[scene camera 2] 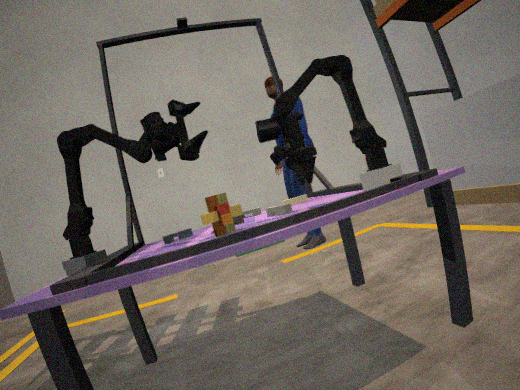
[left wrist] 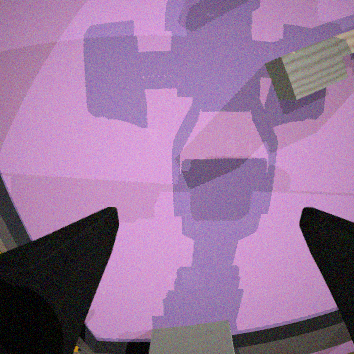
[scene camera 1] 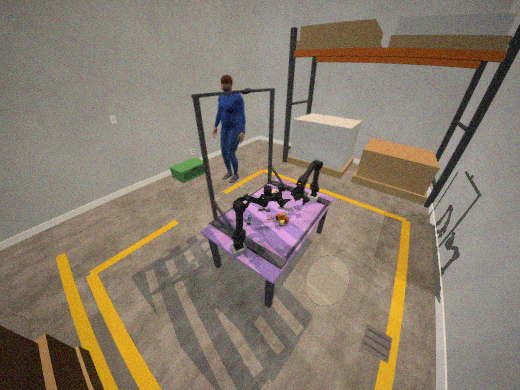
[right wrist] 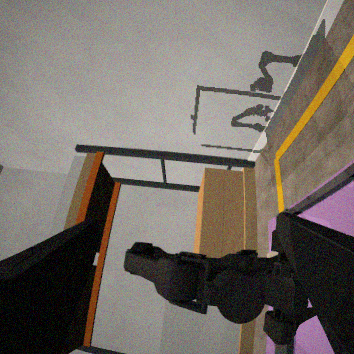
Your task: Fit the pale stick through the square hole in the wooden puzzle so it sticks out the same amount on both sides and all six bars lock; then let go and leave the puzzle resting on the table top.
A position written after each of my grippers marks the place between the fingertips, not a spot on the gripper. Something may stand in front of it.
Labels:
My left gripper (scene camera 2: 306,184) is open, with nothing in its grasp. My right gripper (scene camera 2: 203,116) is open and holds nothing.

